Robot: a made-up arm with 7 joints.
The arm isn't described. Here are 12 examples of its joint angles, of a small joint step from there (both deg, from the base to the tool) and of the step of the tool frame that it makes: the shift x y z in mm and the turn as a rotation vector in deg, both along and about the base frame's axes.
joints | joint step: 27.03 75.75 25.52 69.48 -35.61 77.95 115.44 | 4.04 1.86 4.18 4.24 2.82 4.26 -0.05
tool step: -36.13 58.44 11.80 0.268 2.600 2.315
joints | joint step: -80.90 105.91 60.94 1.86 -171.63 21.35 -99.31 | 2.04 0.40 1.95 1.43 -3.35 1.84 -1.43
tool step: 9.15 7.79 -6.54 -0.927 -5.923 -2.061
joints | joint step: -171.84 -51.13 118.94 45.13 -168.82 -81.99 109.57 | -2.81 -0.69 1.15 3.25 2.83 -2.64 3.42
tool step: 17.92 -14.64 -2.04 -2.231 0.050 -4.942
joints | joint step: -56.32 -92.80 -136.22 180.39 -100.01 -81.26 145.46 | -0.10 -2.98 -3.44 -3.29 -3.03 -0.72 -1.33
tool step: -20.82 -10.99 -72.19 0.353 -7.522 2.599
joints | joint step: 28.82 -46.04 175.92 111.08 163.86 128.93 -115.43 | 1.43 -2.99 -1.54 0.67 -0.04 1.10 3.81
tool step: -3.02 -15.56 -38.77 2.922 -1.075 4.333
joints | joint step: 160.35 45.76 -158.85 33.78 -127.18 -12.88 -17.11 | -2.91 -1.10 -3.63 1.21 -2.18 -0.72 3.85
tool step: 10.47 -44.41 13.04 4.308 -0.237 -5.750
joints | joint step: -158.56 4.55 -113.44 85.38 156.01 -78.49 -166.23 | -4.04 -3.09 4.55 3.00 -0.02 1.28 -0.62
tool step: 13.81 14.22 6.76 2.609 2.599 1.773
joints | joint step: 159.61 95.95 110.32 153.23 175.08 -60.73 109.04 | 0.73 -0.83 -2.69 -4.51 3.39 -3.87 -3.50
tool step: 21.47 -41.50 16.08 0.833 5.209 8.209
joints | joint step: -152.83 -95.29 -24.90 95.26 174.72 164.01 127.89 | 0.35 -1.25 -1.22 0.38 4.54 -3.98 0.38
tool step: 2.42 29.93 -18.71 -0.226 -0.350 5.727
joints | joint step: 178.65 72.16 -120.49 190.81 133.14 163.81 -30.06 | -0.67 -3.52 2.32 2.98 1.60 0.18 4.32
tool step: 15.76 -18.06 40.15 1.007 2.048 0.862
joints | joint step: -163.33 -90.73 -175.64 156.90 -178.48 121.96 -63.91 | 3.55 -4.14 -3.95 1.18 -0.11 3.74 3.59
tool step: -31.21 53.16 -52.27 -4.072 -2.411 7.041
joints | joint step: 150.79 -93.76 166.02 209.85 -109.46 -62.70 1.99 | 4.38 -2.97 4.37 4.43 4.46 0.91 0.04
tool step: -1.97 64.02 15.33 7.289 -5.144 6.124
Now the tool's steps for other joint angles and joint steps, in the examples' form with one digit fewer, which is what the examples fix.
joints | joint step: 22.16 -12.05 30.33 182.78 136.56 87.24 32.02 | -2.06 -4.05 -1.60 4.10 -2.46 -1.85 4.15
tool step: -87.5 -27.7 -51.8 1.37 -4.46 -6.19
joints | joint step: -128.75 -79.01 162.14 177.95 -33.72 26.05 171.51 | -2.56 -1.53 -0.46 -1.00 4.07 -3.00 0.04
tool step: 39.7 -21.8 -30.7 1.78 2.86 -0.13
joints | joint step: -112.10 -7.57 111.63 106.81 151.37 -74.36 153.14 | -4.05 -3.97 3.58 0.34 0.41 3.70 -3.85
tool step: 28.2 22.3 -17.3 -5.24 1.06 4.40
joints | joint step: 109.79 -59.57 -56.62 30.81 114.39 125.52 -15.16 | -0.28 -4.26 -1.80 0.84 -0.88 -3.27 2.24
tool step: 27.2 -20.3 2.2 0.14 1.23 -0.62
